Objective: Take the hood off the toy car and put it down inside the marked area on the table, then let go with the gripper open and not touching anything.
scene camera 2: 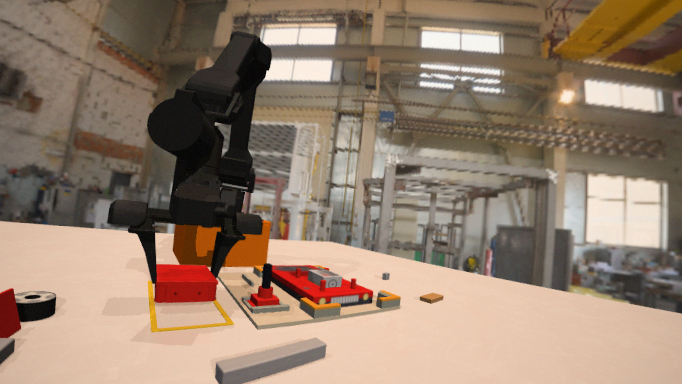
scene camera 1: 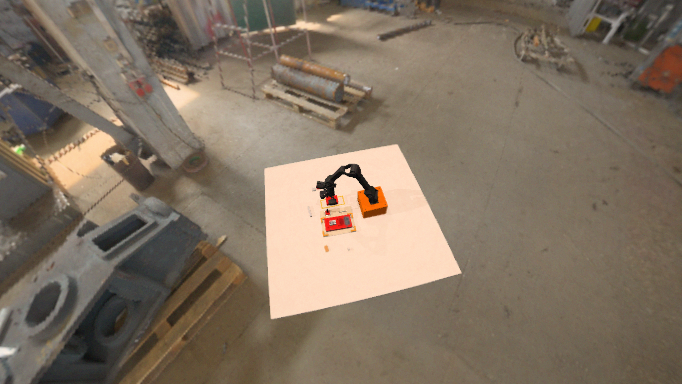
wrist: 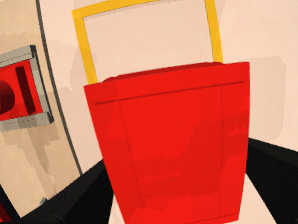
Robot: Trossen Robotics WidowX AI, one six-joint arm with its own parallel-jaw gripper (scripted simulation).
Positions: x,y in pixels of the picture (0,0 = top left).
my gripper: holds a hood (scene camera 2: 174,283)
